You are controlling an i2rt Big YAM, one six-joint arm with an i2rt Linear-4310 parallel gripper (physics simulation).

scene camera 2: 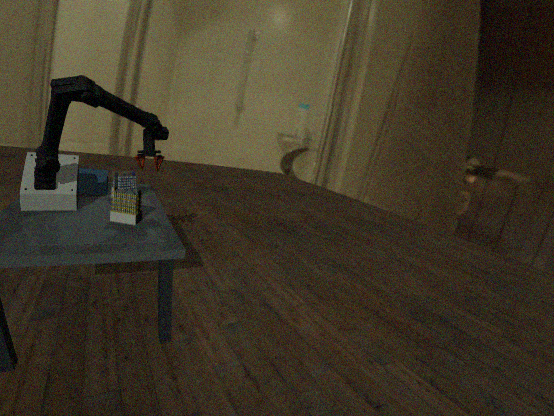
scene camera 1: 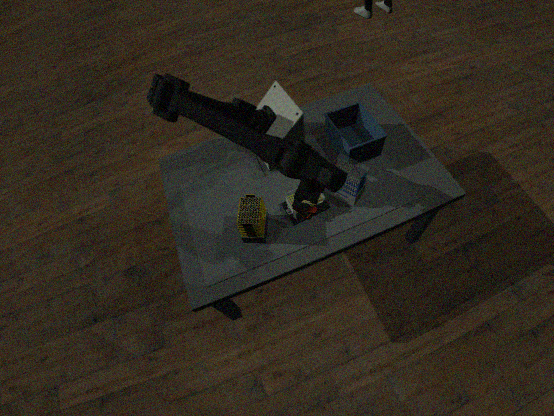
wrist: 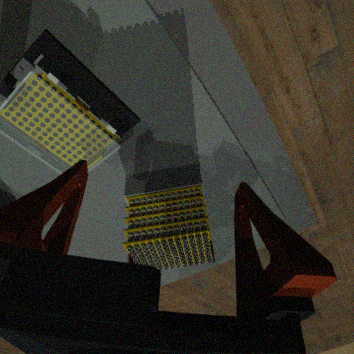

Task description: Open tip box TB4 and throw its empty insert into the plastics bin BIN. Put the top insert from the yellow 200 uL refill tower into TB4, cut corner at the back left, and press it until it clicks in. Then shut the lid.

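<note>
Tip box TB4 [wrist: 59, 120] shows at the upper left of the wrist view, with a yellow holed insert, a black base and clear walls around and over the yellow; its lid looks down. In scene camera 1 the arm partly covers the box. The yellow refill tower [scene camera 1: 252, 217] [scene camera 2: 125, 204] [wrist: 167, 225] stands upright beside the box, several yellow inserts stacked in it. The blue bin [scene camera 1: 368, 150] [scene camera 2: 95, 181] stands at the back right in scene camera 1. My gripper [scene camera 1: 306, 212] [scene camera 2: 150, 168] [wrist: 163, 177] is open and empty, pointing down, above the table near the box and tower. The cut corner cannot be made out.
A blue refill tower [scene camera 1: 353, 185] [scene camera 2: 126, 181] stands on the other side of the box, near the bin. The white arm base [scene camera 1: 281, 102] [scene camera 2: 49, 201] is at the table's back. The table's front edge [scene camera 1: 280, 277] runs beyond the towers. A person's feet [scene camera 1: 363, 11] show on the floor.
</note>
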